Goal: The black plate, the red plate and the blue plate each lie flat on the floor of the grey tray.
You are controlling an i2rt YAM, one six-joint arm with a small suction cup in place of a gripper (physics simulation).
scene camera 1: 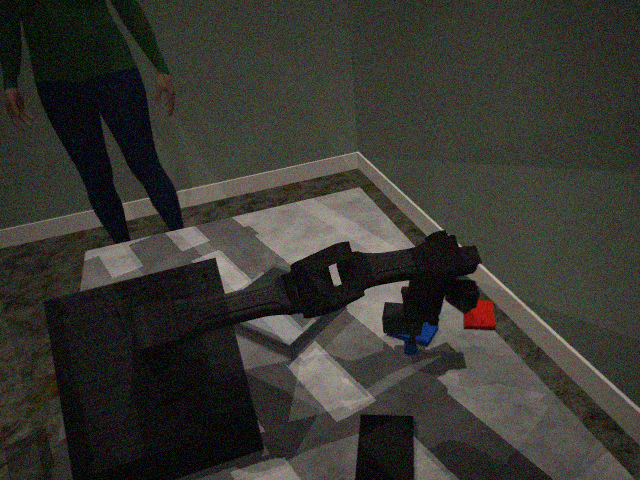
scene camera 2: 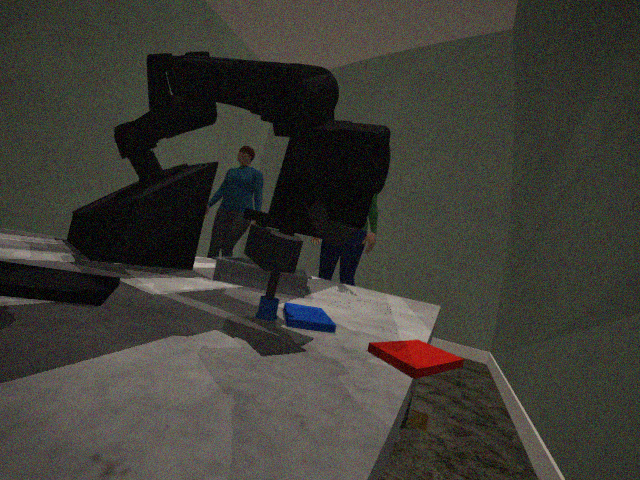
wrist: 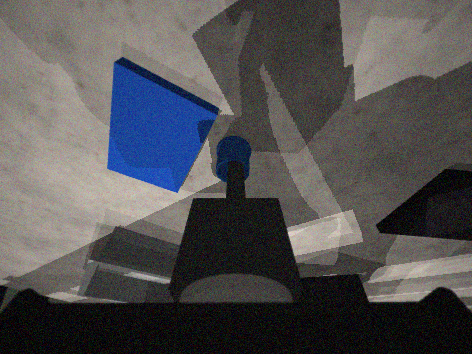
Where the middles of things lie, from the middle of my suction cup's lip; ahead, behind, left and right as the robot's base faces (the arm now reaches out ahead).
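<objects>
The blue plate (scene camera 2: 297, 316) first: my suction cup is 4 cm short of it and 5 cm to the right of it. Going by their middles, the blue plate is the nearest to my suction cup of the things named here. Counting from my suction cup, there's the black plate (scene camera 2: 31, 282), 17 cm behind and 19 cm to the right, and there's the red plate (scene camera 2: 418, 359), 19 cm ahead and 2 cm to the left.
</objects>
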